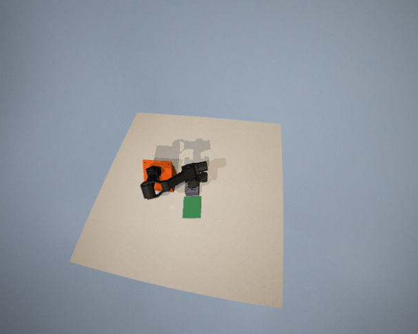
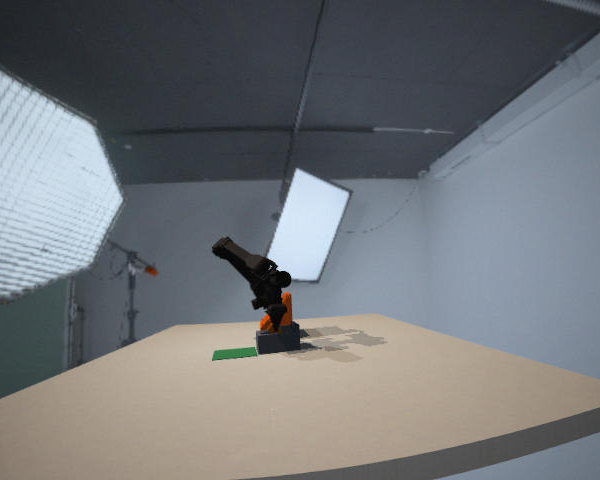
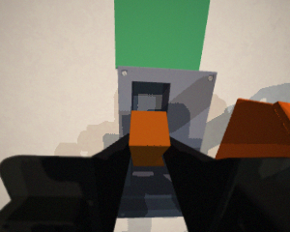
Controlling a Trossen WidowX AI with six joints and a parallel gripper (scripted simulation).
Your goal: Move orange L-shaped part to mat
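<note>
Right now my gripper tip is 15 cm to the left of the green mat, 8 cm above it and 1 cm short of it. From my gripper tip the other things lie so: orange L-shaped part (3 cm to the left, 3 cm below, 2 cm behind).
</note>
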